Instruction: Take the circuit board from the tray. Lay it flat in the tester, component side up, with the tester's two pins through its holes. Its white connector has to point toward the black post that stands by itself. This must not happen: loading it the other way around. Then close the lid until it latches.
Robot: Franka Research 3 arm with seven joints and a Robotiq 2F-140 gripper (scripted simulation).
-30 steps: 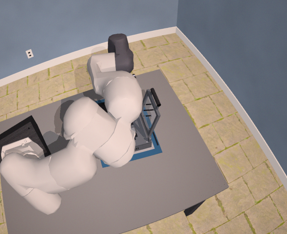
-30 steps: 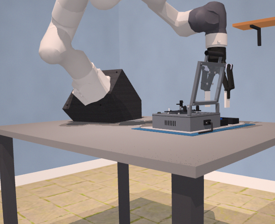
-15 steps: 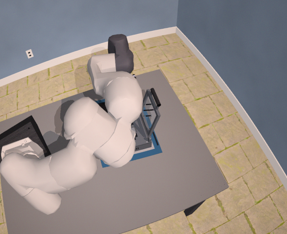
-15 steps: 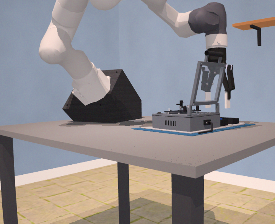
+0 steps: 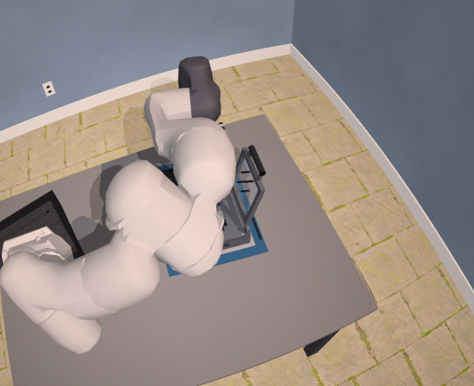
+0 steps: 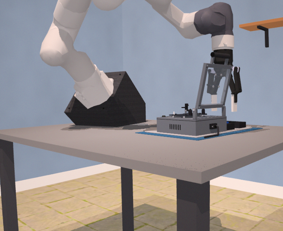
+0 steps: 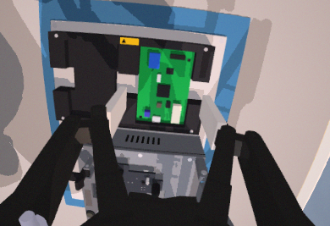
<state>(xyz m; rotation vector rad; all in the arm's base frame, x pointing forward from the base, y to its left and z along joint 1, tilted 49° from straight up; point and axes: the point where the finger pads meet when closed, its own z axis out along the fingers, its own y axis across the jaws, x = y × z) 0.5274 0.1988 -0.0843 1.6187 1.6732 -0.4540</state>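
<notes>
My gripper is now 8 cm above the green circuit board. From my hand the other things lie so: black nest 16 cm to the right, 5 cm behind, 3 cm below; then tester lid 18 cm to the right, 9 cm above, 7 cm ahead.
</notes>
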